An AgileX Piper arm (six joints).
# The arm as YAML. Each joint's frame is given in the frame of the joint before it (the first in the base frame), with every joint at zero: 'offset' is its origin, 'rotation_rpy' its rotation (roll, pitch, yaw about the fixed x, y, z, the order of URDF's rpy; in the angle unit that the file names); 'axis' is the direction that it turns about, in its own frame. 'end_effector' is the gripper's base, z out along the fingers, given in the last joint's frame.
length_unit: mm
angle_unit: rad
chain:
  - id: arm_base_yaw
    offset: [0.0, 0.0, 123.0]
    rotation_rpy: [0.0, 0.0, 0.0]
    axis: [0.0, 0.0, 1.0]
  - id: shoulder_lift
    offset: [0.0, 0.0, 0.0]
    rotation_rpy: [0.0, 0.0, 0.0]
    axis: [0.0, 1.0, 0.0]
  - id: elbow
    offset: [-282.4, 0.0, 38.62]
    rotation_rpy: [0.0, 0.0, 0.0]
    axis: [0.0, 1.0, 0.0]
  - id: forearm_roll
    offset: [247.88, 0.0, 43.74]
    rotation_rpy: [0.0, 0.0, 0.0]
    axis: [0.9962, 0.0, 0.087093]
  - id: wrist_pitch
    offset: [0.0, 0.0, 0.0]
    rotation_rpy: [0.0, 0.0, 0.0]
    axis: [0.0, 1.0, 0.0]
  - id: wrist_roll
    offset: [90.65, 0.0, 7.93]
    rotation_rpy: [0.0, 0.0, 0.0]
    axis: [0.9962, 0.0, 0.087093]
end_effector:
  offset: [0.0, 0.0, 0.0]
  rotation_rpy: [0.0, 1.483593, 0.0]
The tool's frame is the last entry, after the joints.
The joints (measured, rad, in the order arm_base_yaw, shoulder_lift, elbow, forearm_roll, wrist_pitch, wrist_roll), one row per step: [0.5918, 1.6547, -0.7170, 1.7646, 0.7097, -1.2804]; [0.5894, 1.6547, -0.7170, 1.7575, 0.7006, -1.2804]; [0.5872, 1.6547, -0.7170, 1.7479, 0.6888, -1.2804]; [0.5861, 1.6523, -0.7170, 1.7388, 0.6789, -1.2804]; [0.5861, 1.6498, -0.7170, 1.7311, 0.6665, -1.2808]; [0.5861, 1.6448, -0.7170, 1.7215, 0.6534, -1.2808]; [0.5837, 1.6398, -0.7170, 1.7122, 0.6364, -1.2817]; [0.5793, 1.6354, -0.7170, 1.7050, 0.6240, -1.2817]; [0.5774, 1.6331, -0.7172, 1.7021, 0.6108, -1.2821]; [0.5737, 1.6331, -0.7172, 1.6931, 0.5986, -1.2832]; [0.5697, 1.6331, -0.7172, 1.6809, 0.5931, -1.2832]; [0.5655, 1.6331, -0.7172, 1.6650, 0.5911, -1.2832]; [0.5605, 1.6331, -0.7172, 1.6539, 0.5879, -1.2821]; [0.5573, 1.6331, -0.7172, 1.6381, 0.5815, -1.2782]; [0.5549, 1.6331, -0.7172, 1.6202, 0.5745, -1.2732]
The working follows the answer.
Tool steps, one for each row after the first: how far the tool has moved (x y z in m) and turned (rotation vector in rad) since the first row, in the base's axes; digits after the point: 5 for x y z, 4 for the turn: [0.00078, -0.00099, -0.00075, -0.0104, -0.0049, -0.0030]; [0.00158, -0.00210, -0.00173, -0.0241, -0.0115, -0.0056]; [0.00194, -0.00297, -0.00186, -0.0348, -0.0195, -0.0063]; [0.00230, -0.00369, -0.00203, -0.0465, -0.0281, -0.0085]; [0.00251, -0.00457, -0.00153, -0.0582, -0.0395, -0.0100]; [0.00350, -0.00615, -0.00119, -0.0726, -0.0526, -0.0164]; [0.00472, -0.00793, -0.00072, -0.0829, -0.0623, -0.0238]; [0.00577, -0.00905, -0.00069, -0.0925, -0.0693, -0.0322]; [0.00699, -0.01058, -0.00155, -0.1062, -0.0771, -0.0367]; [0.00774, -0.01192, -0.00220, -0.1167, -0.0835, -0.0353]; [0.00817, -0.01320, -0.00283, -0.1267, -0.0904, -0.0291]; [0.00901, -0.01465, -0.00334, -0.1349, -0.0947, -0.0286]; [0.00954, -0.01593, -0.00414, -0.1472, -0.0997, -0.0265]; [0.00989, -0.01711, -0.00502, -0.1607, -0.1050, -0.0231]
Tool pose at each row, in the base's axes (x y z in m, rotation vector in rad; rounded; the steps above come from the unrounded poses): [0.21502, 0.21463, 0.18286, -0.4703, 2.3991, 1.3478]; [0.21580, 0.21364, 0.18210, -0.4722, 2.4031, 1.3320]; [0.21660, 0.21253, 0.18113, -0.4762, 2.4081, 1.3116]; [0.21696, 0.21166, 0.18099, -0.4825, 2.4098, 1.2948]; [0.21731, 0.21094, 0.18083, -0.4877, 2.4114, 1.2758]; [0.21753, 0.21006, 0.18132, -0.4951, 2.4108, 1.2557]; [0.21851, 0.20848, 0.18166, -0.4981, 2.4102, 1.2295]; [0.21974, 0.20670, 0.18214, -0.4967, 2.4091, 1.2095]; [0.22079, 0.20558, 0.18217, -0.4926, 2.4094, 1.1914]; [0.22201, 0.20405, 0.18131, -0.4947, 2.4124, 1.1698]; [0.22275, 0.20271, 0.18065, -0.5025, 2.4147, 1.1549]; [0.22319, 0.20143, 0.18002, -0.5165, 2.4165, 1.1421]; [0.22402, 0.19998, 0.17951, -0.5214, 2.4187, 1.1306]; [0.22455, 0.19870, 0.17872, -0.5298, 2.4232, 1.1145]; [0.22491, 0.19752, 0.17784, -0.5402, 2.4283, 1.0972]

